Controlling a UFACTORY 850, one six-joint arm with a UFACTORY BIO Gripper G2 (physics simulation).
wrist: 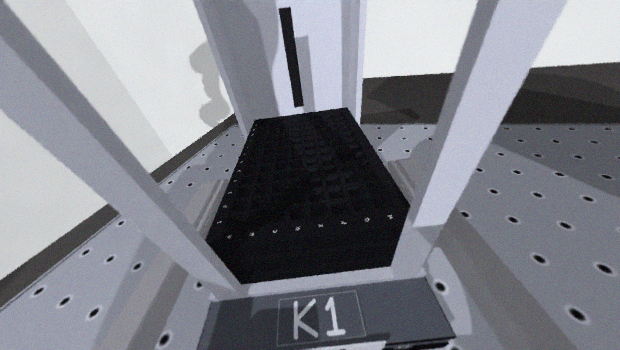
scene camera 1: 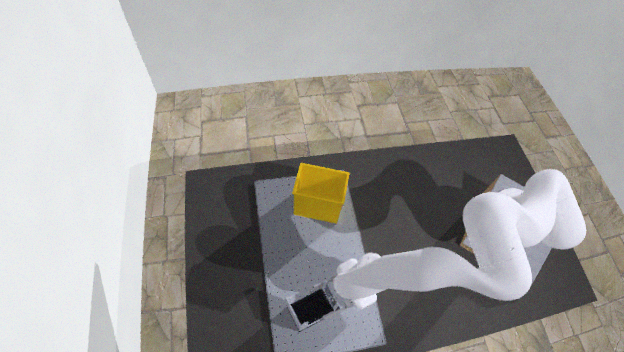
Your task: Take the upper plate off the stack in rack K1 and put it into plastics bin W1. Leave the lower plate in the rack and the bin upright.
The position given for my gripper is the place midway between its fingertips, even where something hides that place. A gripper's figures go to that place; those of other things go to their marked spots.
Labels:
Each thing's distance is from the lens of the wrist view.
my gripper (wrist: pixel 307 180): 11 cm
black plate (wrist: pixel 307 187): 9 cm
black plate (wrist: pixel 355 263): 9 cm

